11 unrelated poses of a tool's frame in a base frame.
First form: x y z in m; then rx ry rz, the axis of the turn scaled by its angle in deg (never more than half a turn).
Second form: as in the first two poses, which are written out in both.
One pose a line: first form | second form
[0.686 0.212 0.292 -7.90 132.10 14.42] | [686 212 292 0.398 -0.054 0.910 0.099]
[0.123 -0.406 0.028 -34.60 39.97 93.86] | [123 -406 28 0.590 -0.259 0.300 0.704]
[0.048 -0.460 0.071 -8.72 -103.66 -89.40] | [48 -460 71 0.365 -0.059 -0.704 -0.607]
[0.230 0.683 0.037 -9.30 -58.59 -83.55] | [230 683 37 0.626 -0.071 -0.446 -0.636]
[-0.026 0.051 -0.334 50.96 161.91 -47.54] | [-26 51 -334 0.033 0.289 0.918 -0.270]
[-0.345 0.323 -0.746 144.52 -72.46 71.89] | [-345 323 -746 0.027 0.817 -0.409 0.406]
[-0.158 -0.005 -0.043 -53.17 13.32 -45.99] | [-158 -5 -43 0.811 -0.434 0.109 -0.376]
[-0.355 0.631 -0.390 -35.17 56.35 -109.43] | [-355 631 -390 0.438 -0.247 0.396 -0.768]
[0.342 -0.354 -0.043 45.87 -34.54 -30.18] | [342 -354 -43 0.844 0.379 -0.286 -0.250]
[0.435 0.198 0.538 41.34 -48.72 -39.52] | [435 198 538 0.793 0.335 -0.395 -0.321]
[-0.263 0.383 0.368 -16.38 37.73 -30.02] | [-263 383 368 0.903 -0.138 0.319 -0.253]
